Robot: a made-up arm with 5 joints. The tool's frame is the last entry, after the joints. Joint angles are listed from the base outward.
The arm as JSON. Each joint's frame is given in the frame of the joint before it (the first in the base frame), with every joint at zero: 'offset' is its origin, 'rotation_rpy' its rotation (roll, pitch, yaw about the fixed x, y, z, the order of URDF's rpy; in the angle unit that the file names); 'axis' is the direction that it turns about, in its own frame. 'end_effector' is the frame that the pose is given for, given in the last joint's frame.
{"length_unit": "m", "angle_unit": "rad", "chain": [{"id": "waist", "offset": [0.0, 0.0, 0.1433], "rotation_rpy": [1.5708, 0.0, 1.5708], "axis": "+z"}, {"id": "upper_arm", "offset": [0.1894, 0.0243, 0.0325], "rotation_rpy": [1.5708, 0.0, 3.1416], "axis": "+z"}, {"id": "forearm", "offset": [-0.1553, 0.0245, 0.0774], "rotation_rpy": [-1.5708, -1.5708, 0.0], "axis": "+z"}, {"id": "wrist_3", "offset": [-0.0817, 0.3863, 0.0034], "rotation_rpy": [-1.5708, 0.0, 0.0], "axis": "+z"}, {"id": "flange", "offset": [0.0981, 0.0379, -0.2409], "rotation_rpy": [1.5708, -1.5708, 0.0], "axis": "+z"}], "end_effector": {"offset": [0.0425, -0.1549, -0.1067], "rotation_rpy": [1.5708, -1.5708, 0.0]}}
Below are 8 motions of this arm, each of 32 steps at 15 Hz.
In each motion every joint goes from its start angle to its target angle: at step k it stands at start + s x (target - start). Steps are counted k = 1, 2, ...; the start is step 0. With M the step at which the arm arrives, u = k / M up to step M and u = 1 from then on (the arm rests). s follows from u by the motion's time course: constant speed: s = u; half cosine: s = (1 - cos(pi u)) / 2; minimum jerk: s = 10 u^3 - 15 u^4 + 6 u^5.
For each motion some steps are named. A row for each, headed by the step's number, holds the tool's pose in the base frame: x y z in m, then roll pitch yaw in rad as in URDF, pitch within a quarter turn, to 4 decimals.
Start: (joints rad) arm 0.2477 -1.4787 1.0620 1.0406 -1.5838
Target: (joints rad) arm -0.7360 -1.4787 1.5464 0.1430 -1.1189
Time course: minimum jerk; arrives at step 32
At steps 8, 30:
8: 0.2762 0.3751 0.2574 -0.3540 -0.2646 -2.3400
30: 0.0746 0.3048 -0.0242 0.4734 -0.7362 -1.6421

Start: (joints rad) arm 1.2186 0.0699 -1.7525 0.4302 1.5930
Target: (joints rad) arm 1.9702 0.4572 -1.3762 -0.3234 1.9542
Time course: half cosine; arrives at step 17
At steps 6, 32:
6: -0.1047 -0.3583 0.4654 1.4547 -0.3909 0.0784
32: -0.0953 -0.4131 0.1886 2.5339 -0.1523 0.0027

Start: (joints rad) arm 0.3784 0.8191 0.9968 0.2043 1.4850
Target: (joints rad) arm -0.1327 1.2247 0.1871 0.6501 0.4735
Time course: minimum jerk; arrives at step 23
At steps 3, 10, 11, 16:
3: -0.0704 0.1648 0.0202 2.7683 -0.3318 0.5793
10: 0.0034 0.0408 0.0480 1.9762 -0.4048 0.6778
11: 0.0160 0.0199 0.0652 1.8012 -0.4250 0.7148
16: 0.0474 -0.0350 0.1643 0.9941 -0.5035 0.9682

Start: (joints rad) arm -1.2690 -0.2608 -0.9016 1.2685 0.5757
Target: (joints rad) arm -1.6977 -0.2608 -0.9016 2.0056 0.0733
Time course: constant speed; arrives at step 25
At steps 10, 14, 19, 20, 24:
10: -0.2046 0.1605 0.0877 -1.5543 0.7326 1.2852
14: -0.1976 0.1305 0.0920 -1.5431 0.8362 1.4294
19: -0.1828 0.0952 0.1026 -1.4667 0.9487 1.6582
20: -0.1791 0.0886 0.1053 -1.4415 0.9678 1.7122
24: -0.1615 0.0640 0.1177 -1.3060 1.0269 1.9575

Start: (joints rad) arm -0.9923 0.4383 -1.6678 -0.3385 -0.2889
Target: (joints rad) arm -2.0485 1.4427 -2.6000 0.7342 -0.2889
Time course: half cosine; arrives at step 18
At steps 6, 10, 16, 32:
6: -0.2835 0.2964 -0.2003 2.9182 0.5795 0.2439
10: -0.3543 0.1318 -0.0693 1.6349 1.1965 -0.6148
16: -0.2903 0.1488 0.0852 0.1289 0.5184 -1.8310
32: -0.2814 0.1566 0.0904 0.0901 0.4435 -1.8486

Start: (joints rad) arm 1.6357 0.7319 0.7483 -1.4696 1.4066
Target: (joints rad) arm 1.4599 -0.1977 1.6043 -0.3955 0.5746
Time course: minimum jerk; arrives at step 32
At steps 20, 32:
20: 0.0631 0.1586 0.2802 -2.6926 -0.7193 0.2271
32: 0.0067 0.1895 0.3191 -2.6466 -0.1978 0.0091

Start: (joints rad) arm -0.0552 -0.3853 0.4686 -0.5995 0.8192
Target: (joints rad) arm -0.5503 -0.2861 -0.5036 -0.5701 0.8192
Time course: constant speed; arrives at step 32
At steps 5, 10, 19, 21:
5: -0.0215 0.0554 0.2847 1.0438 0.5350 -0.2416
10: -0.0164 0.0853 0.3244 0.7820 0.5176 -0.3679
19: -0.0024 0.1686 0.3737 0.3376 0.4143 -0.5670
21: 0.0013 0.1912 0.3795 0.2458 0.3807 -0.6028

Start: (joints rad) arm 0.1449 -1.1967 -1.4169 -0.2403 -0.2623
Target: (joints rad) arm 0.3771 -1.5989 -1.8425 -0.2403 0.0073
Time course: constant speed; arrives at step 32
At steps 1, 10, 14, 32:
1: 0.3293 0.3101 0.4705 -1.6691 0.1843 -1.4452
10: 0.3643 0.2613 0.4732 -1.7267 0.2224 -1.5624
14: 0.3786 0.2383 0.4716 -1.7571 0.2386 -1.6141
32: 0.4307 0.1295 0.4426 -1.9270 0.3002 -1.8426

